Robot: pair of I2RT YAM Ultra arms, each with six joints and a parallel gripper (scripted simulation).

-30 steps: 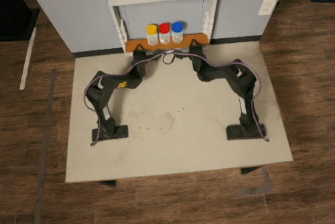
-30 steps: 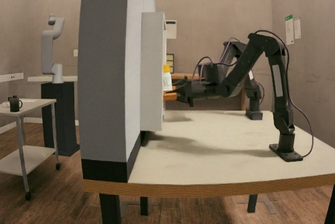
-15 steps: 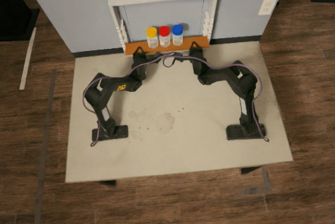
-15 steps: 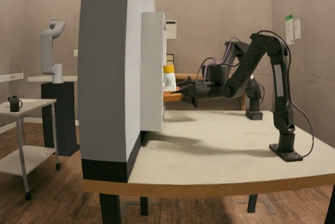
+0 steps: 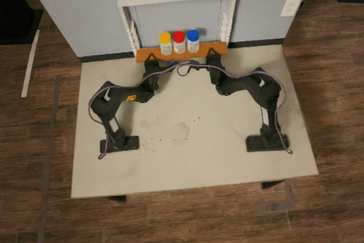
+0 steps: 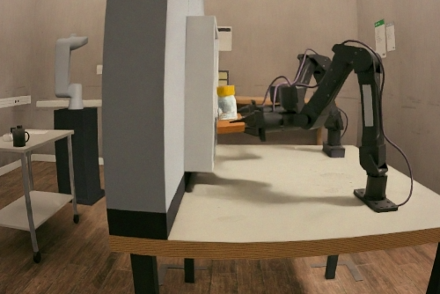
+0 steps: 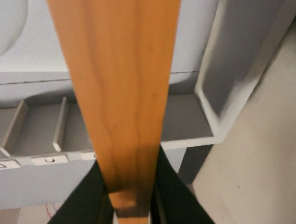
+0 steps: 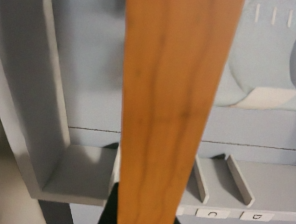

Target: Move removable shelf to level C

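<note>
My right gripper is now 90 mm to the right of the blue-capped bottle, 60 mm below it and 10 mm short of it. From my right hand the other things lie so: wall rack (160 mm to the left, 100 mm above, 80 mm ahead); then removable shelf (150 mm to the left, 10 mm behind); then red-capped bottle (160 mm to the left, 60 mm above).
The yellow-capped bottle is 80 mm to the right of my left hand, 60 mm above it and 20 mm ahead of it. From my left hand the other things lie so: wall rack 140 mm to the right, 100 mm ahead, 100 mm above; then removable shelf 150 mm to the right, 20 mm ahead; then red-capped bottle 140 mm to the right, 60 mm above, 30 mm ahead.
</note>
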